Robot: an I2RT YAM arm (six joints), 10 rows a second.
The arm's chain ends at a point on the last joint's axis. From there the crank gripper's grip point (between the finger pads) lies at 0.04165 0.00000 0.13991 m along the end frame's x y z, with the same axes.
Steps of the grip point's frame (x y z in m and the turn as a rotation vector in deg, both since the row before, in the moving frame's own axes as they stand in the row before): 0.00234 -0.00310 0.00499 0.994 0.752 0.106; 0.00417 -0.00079 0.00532 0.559 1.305 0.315; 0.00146 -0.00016 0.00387 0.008 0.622 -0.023; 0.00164 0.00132 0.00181 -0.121 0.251 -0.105
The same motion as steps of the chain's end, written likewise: 0.00051 -0.00076 0.00557 0.994 0.752 0.106; 0.00099 0.00033 0.00631 0.559 1.305 0.315; -0.00006 -0.00012 0.00433 0.008 0.622 -0.023; 0.00103 0.00110 0.00199 -0.121 0.251 -0.105
